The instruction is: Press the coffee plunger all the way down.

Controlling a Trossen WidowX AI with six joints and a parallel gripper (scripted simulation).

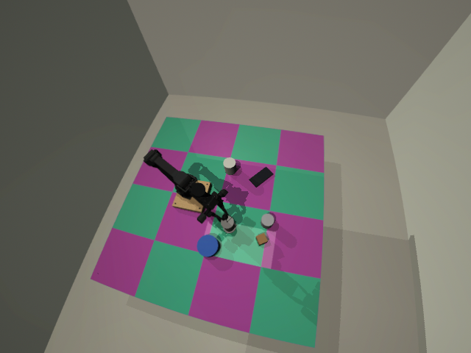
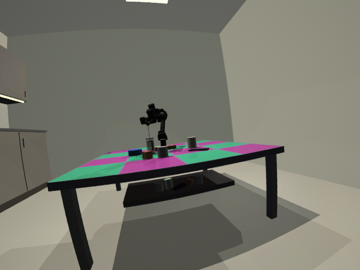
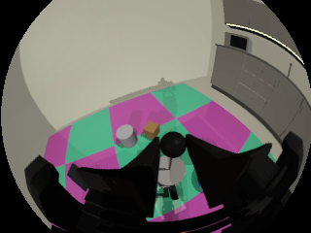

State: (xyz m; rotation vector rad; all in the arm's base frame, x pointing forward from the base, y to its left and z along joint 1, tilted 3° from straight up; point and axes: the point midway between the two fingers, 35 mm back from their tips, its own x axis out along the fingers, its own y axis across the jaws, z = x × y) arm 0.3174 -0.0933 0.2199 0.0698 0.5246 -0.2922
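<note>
My gripper tip is 13 cm above the coffee press, 2 cm past it and 1 cm to the right of it. From my gripper tip the other things lie so: white-topped cylinder 37 cm to the left, 20 cm below, 15 cm behind; then blue disc 23 cm below, 14 cm to the right, 8 cm behind.
</note>
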